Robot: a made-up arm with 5 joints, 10 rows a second.
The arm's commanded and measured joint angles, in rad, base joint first. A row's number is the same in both.
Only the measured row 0 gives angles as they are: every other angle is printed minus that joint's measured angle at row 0.
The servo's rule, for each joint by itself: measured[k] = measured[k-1] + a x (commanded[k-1-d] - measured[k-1]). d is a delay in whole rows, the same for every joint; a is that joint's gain. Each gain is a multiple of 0.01, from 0.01 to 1. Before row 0 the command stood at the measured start. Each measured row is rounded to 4 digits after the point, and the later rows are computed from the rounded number. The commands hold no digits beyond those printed.
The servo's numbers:
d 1
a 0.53 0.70 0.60 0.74 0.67
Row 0, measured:
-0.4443, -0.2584, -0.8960, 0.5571, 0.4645
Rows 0 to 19, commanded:
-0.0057, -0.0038, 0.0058, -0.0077, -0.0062
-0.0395, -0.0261, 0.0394, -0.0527, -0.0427
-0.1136, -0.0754, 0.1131, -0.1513, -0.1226
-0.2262, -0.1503, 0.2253, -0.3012, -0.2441
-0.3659, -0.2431, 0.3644, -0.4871, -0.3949
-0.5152, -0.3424, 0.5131, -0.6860, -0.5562
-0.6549, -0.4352, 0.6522, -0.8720, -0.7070
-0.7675, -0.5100, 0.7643, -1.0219, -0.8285
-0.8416, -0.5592, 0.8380, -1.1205, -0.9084
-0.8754, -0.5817, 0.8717, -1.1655, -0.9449
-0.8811, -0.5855, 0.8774, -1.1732, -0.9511
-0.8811, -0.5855, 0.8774, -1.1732, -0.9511
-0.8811, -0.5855, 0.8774, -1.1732, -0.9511
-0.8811, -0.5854, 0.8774, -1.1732, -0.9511
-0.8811, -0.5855, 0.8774, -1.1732, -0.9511
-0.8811, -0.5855, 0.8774, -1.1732, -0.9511
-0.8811, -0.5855, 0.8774, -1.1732, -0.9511
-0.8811, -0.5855, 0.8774, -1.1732, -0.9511
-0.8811, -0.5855, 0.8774, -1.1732, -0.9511
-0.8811, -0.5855, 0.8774, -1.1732, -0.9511
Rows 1 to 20, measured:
0.0000, 0.0000, 0.0000, 0.0000, 0.0000
-0.0030, -0.0027, 0.0035, -0.0057, -0.0042
-0.0223, -0.0191, 0.0250, -0.0405, -0.0300
-0.0707, -0.0585, 0.0779, -0.1225, -0.0920
-0.1531, -0.1228, 0.1663, -0.2547, -0.1939
-0.2659, -0.2070, 0.2852, -0.4267, -0.3286
-0.3980, -0.3018, 0.4219, -0.6186, -0.4811
-0.5342, -0.3952, 0.5601, -0.8061, -0.6325
-0.6578, -0.4756, 0.6826, -0.9658, -0.7638
-0.7552, -0.5341, 0.7758, -1.0803, -0.8607
-0.8189, -0.5674, 0.8333, -1.1433, -0.9171
-0.8519, -0.5801, 0.8598, -1.1654, -0.9399
-0.8674, -0.5839, 0.8704, -1.1712, -0.9474
-0.8747, -0.5850, 0.8746, -1.1727, -0.9499
-0.8781, -0.5853, 0.8763, -1.1731, -0.9507
-0.8797, -0.5854, 0.8770, -1.1732, -0.9510
-0.8804, -0.5855, 0.8772, -1.1732, -0.9511
-0.8808, -0.5855, 0.8773, -1.1732, -0.9511
-0.8810, -0.5855, 0.8774, -1.1732, -0.9511
-0.8811, -0.5855, 0.8774, -1.1732, -0.9511

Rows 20 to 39, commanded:
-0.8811, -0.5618, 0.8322, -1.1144, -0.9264
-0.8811, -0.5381, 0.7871, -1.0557, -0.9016
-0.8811, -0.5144, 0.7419, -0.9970, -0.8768
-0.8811, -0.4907, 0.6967, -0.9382, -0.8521
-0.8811, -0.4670, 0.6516, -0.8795, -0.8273
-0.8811, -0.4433, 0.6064, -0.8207, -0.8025
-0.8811, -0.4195, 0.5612, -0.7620, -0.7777
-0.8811, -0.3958, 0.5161, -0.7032, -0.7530
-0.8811, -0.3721, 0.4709, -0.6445, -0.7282
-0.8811, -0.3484, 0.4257, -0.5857, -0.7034
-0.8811, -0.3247, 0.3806, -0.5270, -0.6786
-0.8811, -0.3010, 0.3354, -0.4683, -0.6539
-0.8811, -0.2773, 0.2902, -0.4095, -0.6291
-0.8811, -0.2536, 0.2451, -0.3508, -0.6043
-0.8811, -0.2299, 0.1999, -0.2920, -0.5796
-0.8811, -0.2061, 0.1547, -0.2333, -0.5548
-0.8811, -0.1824, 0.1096, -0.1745, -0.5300
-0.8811, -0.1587, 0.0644, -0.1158, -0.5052
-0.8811, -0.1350, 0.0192, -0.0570, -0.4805
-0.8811, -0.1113, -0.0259, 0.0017, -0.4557
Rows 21 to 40, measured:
-0.8811, -0.5855, 0.8774, -1.1732, -0.9511
-0.8811, -0.5689, 0.8503, -1.1297, -0.9346
-0.8811, -0.5473, 0.8124, -1.0749, -0.9125
-0.8811, -0.5243, 0.7701, -1.0173, -0.8886
-0.8811, -0.5008, 0.7261, -0.9588, -0.8641
-0.8811, -0.4771, 0.6814, -0.9001, -0.8394
-0.8811, -0.4534, 0.6364, -0.8413, -0.8147
-0.8811, -0.4297, 0.5913, -0.7826, -0.7899
-0.8811, -0.4060, 0.5462, -0.7238, -0.7652
-0.8811, -0.3823, 0.5010, -0.6651, -0.7404
-0.8811, -0.3586, 0.4558, -0.6063, -0.7156
-0.8811, -0.3349, 0.4107, -0.5476, -0.6908
-0.8811, -0.3112, 0.3655, -0.4889, -0.6661
-0.8811, -0.2875, 0.3203, -0.4301, -0.6413
-0.8811, -0.2638, 0.2752, -0.3714, -0.6165
-0.8811, -0.2401, 0.2300, -0.3126, -0.5918
-0.8811, -0.2163, 0.1848, -0.2539, -0.5670
-0.8811, -0.1926, 0.1397, -0.1951, -0.5422
-0.8811, -0.1689, 0.0945, -0.1364, -0.5174
-0.8811, -0.1452, 0.0493, -0.0776, -0.4927

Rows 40 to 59, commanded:
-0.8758, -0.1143, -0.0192, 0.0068, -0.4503
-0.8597, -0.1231, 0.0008, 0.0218, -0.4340
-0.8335, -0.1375, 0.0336, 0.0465, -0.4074
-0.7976, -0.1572, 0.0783, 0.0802, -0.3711
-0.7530, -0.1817, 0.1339, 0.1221, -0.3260
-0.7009, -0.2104, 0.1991, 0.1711, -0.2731
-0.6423, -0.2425, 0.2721, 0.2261, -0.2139
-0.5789, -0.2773, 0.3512, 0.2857, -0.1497
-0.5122, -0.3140, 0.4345, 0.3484, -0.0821
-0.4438, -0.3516, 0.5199, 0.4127, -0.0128
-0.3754, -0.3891, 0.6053, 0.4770, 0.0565
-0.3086, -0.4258, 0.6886, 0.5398, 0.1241
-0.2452, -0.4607, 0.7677, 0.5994, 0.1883
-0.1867, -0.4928, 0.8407, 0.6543, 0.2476
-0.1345, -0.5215, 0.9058, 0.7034, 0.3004
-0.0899, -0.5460, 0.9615, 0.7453, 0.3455
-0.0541, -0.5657, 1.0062, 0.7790, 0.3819
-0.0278, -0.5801, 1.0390, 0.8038, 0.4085
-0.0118, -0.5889, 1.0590, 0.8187, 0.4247
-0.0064, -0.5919, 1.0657, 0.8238, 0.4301
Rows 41 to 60, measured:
-0.8811, -0.1215, 0.0042, -0.0189, -0.4679
-0.8783, -0.1165, -0.0098, 0.0001, -0.4561
-0.8684, -0.1211, -0.0034, 0.0162, -0.4413
-0.8499, -0.1326, 0.0188, 0.0386, -0.4186
-0.8222, -0.1498, 0.0545, 0.0694, -0.3868
-0.7855, -0.1721, 0.1021, 0.1084, -0.3461
-0.7407, -0.1989, 0.1603, 0.1548, -0.2972
-0.6885, -0.2294, 0.2274, 0.2076, -0.2414
-0.6304, -0.2629, 0.3017, 0.2654, -0.1800
-0.5678, -0.2987, 0.3814, 0.3268, -0.1144
-0.5021, -0.3357, 0.4645, 0.3904, -0.0463
-0.4349, -0.3731, 0.5490, 0.4545, 0.0226
-0.3680, -0.4100, 0.6328, 0.5176, 0.0906
-0.3029, -0.4455, 0.7137, 0.5781, 0.1561
-0.2413, -0.4786, 0.7899, 0.6345, 0.2174
-0.1847, -0.5086, 0.8594, 0.6855, 0.2730
-0.1345, -0.5348, 0.9207, 0.7298, 0.3216
-0.0919, -0.5564, 0.9720, 0.7662, 0.3620
-0.0579, -0.5730, 1.0122, 0.7940, 0.3932
-0.0335, -0.5841, 1.0403, 0.8123, 0.4143

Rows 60 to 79, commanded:
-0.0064, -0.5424, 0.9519, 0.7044, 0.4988
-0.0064, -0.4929, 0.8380, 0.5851, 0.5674
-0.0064, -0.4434, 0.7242, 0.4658, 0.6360
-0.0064, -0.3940, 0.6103, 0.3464, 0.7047
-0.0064, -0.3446, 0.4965, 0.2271, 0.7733
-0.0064, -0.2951, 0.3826, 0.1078, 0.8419
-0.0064, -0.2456, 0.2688, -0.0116, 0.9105
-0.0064, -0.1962, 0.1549, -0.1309, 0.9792
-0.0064, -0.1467, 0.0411, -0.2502, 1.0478
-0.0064, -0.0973, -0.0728, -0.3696, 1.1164
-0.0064, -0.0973, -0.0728, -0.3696, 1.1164
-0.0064, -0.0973, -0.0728, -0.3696, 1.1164
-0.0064, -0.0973, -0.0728, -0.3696, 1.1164
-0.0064, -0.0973, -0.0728, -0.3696, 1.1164
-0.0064, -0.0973, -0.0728, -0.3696, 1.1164
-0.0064, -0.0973, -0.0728, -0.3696, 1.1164
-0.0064, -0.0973, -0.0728, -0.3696, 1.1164
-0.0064, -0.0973, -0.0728, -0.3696, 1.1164
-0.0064, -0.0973, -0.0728, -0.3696, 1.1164
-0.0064, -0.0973, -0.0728, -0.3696, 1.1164
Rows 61 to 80, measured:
-0.0191, -0.5896, 1.0555, 0.8208, 0.4249
-0.0124, -0.5566, 0.9933, 0.7347, 0.4744
-0.0092, -0.5120, 0.9001, 0.6240, 0.5367
-0.0077, -0.4640, 0.7946, 0.5069, 0.6032
-0.0070, -0.4150, 0.6840, 0.3881, 0.6712
-0.0067, -0.3657, 0.5715, 0.2690, 0.7396
-0.0065, -0.3163, 0.4582, 0.1497, 0.8081
-0.0064, -0.2668, 0.3446, 0.0303, 0.8767
-0.0064, -0.2174, 0.2308, -0.0890, 0.9454
-0.0064, -0.1679, 0.1170, -0.2083, 1.0140
-0.0064, -0.1185, 0.0031, -0.3277, 1.0826
-0.0064, -0.1037, -0.0424, -0.3587, 1.1052
-0.0064, -0.0992, -0.0606, -0.3668, 1.1127
-0.0064, -0.0979, -0.0679, -0.3689, 1.1152
-0.0064, -0.0975, -0.0708, -0.3694, 1.1160
-0.0064, -0.0974, -0.0720, -0.3695, 1.1163
-0.0064, -0.0973, -0.0725, -0.3696, 1.1164
-0.0064, -0.0973, -0.0727, -0.3696, 1.1164
-0.0064, -0.0973, -0.0728, -0.3696, 1.1164
-0.0064, -0.0973, -0.0728, -0.3696, 1.1164

